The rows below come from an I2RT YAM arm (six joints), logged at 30 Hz.
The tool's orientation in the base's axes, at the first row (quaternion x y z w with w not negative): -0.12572, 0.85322, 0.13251, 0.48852
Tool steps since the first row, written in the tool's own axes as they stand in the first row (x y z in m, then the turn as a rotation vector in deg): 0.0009, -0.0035, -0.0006, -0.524, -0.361, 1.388; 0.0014, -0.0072, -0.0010, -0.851, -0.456, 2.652; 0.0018, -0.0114, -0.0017, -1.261, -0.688, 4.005; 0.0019, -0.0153, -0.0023, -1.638, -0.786, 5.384; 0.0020, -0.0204, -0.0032, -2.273, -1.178, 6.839; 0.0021, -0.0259, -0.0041, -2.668, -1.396, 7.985; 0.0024, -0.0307, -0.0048, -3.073, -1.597, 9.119; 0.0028, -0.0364, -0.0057, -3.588, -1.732, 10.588; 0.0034, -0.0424, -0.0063, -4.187, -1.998, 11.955; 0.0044, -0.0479, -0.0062, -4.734, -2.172, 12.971; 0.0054, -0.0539, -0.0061, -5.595, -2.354, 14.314
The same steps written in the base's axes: 0.0003, -0.0036, -0.0008, 1.492, 0.192, -0.260; 0.0010, -0.0072, -0.0015, 2.697, 0.572, -0.602; 0.0017, -0.0114, -0.0019, 4.061, 0.863, -0.931; 0.0025, -0.0152, -0.0021, 5.384, 1.285, -1.286; 0.0035, -0.0203, -0.0023, 6.995, 1.480, -1.486; 0.0046, -0.0258, -0.0025, 8.181, 1.711, -1.724; 0.0055, -0.0305, -0.0029, 9.357, 1.953, -1.947; 0.0066, -0.0362, -0.0034, 10.832, 2.384, -2.231; 0.0079, -0.0421, -0.0043, 12.311, 2.663, -2.405; 0.0094, -0.0472, -0.0057, 13.453, 2.902, -2.445; 0.0110, -0.0529, -0.0073, 15.013, 3.274, -2.372
